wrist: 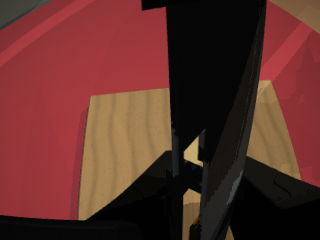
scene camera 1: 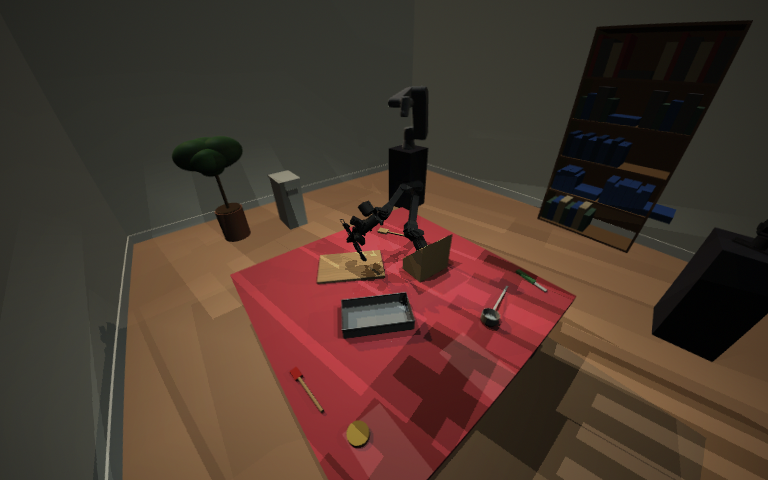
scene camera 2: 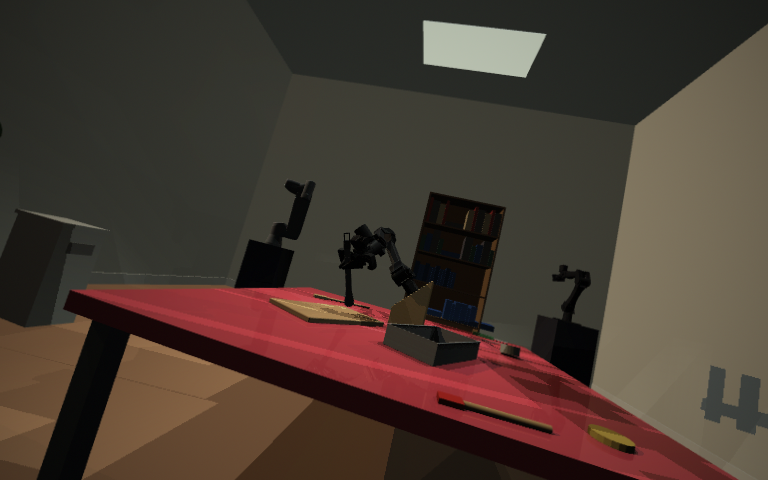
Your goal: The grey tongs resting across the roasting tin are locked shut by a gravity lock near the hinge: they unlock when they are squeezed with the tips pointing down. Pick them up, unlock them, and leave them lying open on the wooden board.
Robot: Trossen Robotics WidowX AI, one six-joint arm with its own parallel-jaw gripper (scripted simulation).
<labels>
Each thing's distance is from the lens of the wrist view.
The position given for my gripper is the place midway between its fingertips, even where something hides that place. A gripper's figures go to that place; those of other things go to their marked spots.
my gripper (wrist: 195, 158): 10 cm
wooden board (wrist: 126, 132): 30 cm
</labels>
